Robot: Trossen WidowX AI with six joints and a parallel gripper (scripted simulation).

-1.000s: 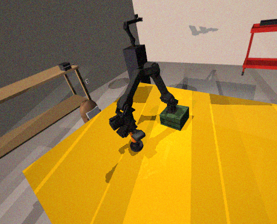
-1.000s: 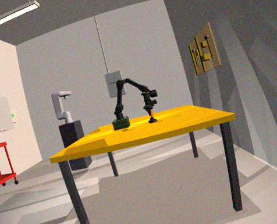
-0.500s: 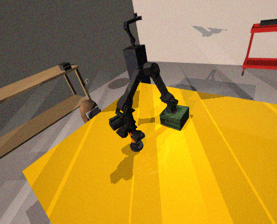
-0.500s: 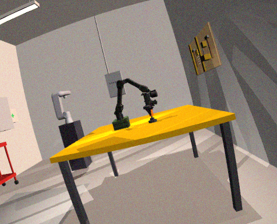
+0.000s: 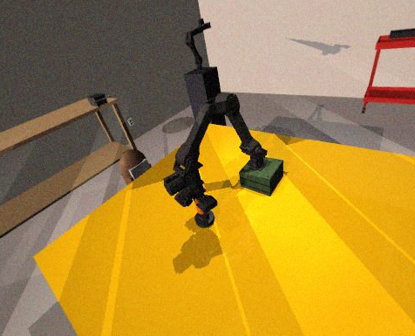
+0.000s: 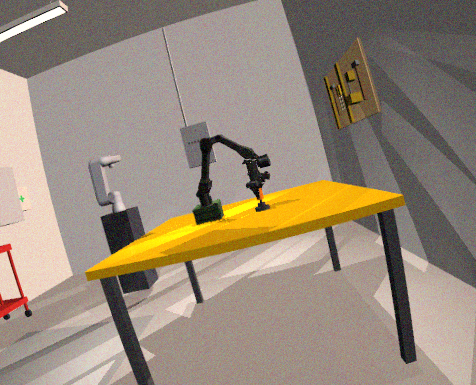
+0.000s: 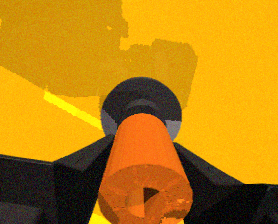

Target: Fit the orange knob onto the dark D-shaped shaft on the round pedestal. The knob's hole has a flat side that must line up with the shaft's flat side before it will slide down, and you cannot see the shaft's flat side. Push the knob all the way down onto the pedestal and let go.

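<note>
Right now the orange knob is 2 cm above my gripper tip. From my gripper tip the other things lie so: pedestal: 4 cm below.
</note>
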